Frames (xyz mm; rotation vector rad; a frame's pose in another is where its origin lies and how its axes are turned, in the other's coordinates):
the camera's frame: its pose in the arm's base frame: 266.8 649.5 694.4 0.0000 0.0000 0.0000
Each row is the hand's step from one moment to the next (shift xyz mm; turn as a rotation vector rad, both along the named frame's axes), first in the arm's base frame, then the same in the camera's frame.
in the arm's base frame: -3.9 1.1 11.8 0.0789 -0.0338 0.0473
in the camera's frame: -3.9 1.1 11.8 0.0789 -0.0338 0.0473
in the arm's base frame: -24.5 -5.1 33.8 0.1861 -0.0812 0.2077
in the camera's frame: -24.5 -5.1 33.8 0.1861 -0.0812 0.2077
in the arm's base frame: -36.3 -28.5 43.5 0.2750 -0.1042 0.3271
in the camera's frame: -36.3 -28.5 43.5 0.2750 -0.1042 0.3271
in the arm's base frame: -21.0 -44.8 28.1 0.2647 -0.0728 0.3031
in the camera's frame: -21.0 -44.8 28.1 0.2647 -0.0728 0.3031
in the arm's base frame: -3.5 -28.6 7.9 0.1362 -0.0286 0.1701
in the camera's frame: -3.5 -28.6 7.9 0.1362 -0.0286 0.1701
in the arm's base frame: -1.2 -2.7 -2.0 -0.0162 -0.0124 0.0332
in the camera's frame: -1.2 -2.7 -2.0 -0.0162 -0.0124 0.0332
